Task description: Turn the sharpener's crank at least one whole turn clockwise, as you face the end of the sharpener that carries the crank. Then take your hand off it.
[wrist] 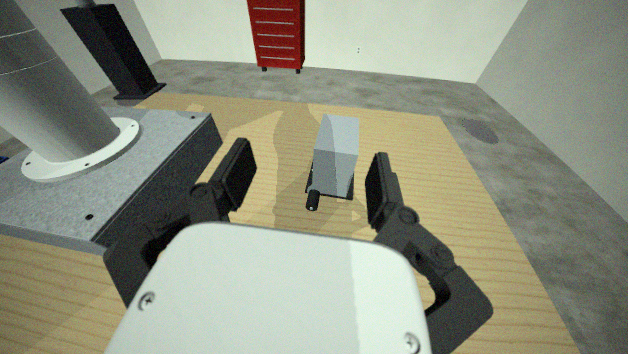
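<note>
The sharpener (336, 152), a pale grey-blue box with a dark base, stands on the wooden table top beyond my fingers, and shows between them in the wrist view. The crank's black knob (312, 200) sticks out at the lower left corner of its near end, toward me. The crank's arm is mostly hidden behind the knob and the body. My gripper (310, 159) is wide open with nothing between its fingers. The knob lies in the gap between the fingertips in this view, apart from both fingers; how far ahead it is cannot be told exactly.
The robot's round white base flange (82, 164) sits on a grey mounting block (165, 155) at the left. The wooden table (425, 165) ends at an edge on the right. A red drawer cabinet (277, 35) and a black pedestal (112, 50) stand on the floor beyond.
</note>
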